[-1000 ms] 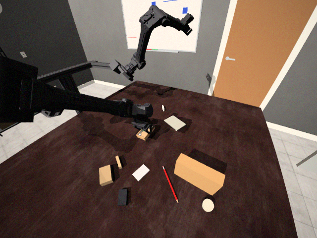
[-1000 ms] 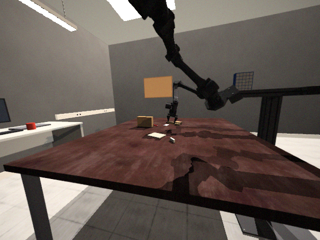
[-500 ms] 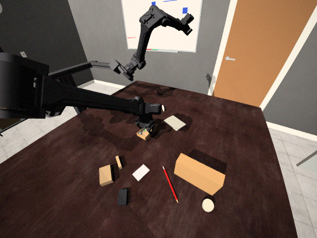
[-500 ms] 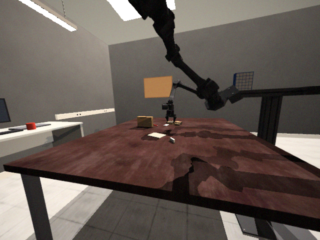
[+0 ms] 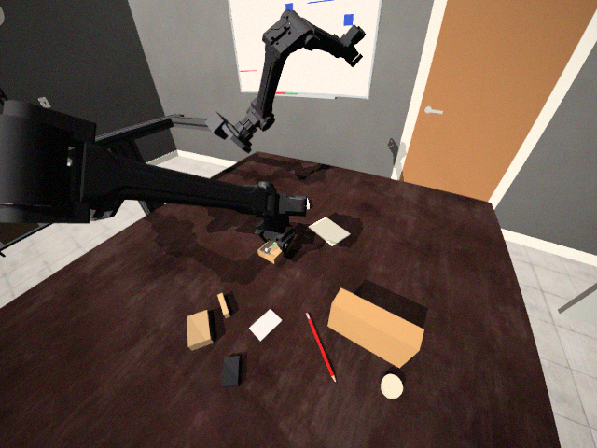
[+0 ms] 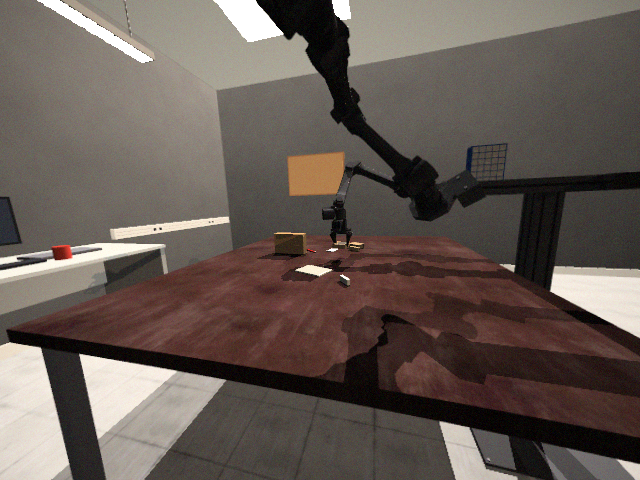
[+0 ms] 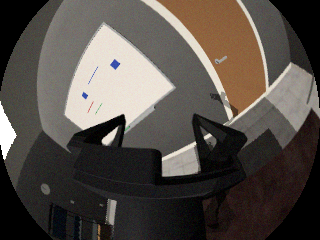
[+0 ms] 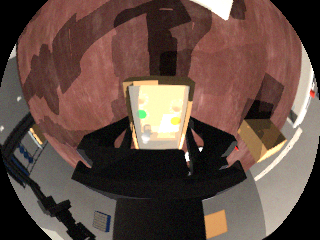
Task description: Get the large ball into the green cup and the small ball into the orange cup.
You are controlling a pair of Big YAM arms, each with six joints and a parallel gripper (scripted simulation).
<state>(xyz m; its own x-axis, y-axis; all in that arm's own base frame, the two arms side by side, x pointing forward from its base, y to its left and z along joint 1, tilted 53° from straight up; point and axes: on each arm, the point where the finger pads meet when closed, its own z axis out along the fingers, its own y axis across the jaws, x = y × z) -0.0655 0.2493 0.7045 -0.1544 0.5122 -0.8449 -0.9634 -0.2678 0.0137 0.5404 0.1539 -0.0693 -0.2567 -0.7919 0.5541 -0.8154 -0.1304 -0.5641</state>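
Now: the wooden puzzle 1 cm below my right hand. The rest, counted from my right hand: pale flat card 7 cm ahead, 25 cm to the left, 8 cm below; then red pencil 27 cm ahead, 16 cm to the right, 8 cm below; then dark block 13 cm ahead, 34 cm to the right, 7 cm below.
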